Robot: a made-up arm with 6 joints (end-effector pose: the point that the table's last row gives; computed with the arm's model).
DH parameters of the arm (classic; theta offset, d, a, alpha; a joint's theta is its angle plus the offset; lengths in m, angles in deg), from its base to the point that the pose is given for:
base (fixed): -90 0.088 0 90
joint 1: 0 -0.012 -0.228 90
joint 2: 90 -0.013 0.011 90
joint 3: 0 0.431 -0.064 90
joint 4: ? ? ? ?
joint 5: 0 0.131 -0.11 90
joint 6: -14.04 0 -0.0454 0
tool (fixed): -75.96 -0.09 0 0
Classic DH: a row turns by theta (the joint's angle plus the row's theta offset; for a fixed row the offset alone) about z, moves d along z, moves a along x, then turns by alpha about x.
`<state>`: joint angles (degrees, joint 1 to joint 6).
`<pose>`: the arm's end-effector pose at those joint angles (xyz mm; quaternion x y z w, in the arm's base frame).
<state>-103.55 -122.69 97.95 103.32 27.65 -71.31</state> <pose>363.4 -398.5 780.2 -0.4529 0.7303 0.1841 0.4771</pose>
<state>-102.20 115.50 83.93 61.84 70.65 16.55</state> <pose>-571.9 -125.3 407.3 -0.4100 0.3971 0.0820 0.8170</pose>
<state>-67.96 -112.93 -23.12 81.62 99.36 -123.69</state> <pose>573.3 317.9 411.1 0.8241 -0.4620 0.2593 0.2004</pose>
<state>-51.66 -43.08 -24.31 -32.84 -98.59 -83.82</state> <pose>30.4 247.2 -120.3 0.5507 0.7456 -0.2402 0.2885</pose>
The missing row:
joint 4: -90 -0.274 0.073 -90
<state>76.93 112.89 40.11 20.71 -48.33 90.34</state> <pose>-452.2 -288.6 -154.9 -0.7990 -0.1368 0.2577 0.5257</pose>
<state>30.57 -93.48 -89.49 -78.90 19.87 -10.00</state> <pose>334.3 -24.5 187.5 -0.9369 -0.0268 0.0556 0.3442</pose>
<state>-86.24 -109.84 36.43 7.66 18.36 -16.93</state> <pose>488.4 317.1 588.7 0.5840 -0.6841 0.2974 0.3203</pose>
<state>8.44 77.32 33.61 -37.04 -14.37 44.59</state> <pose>-346.8 -73.9 -252.1 -0.2284 -0.3658 -0.4815 0.7630</pose>
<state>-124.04 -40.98 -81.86 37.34 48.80 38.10</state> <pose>219.8 238.3 -176.1 0.1804 -0.5228 0.8015 0.2276</pose>
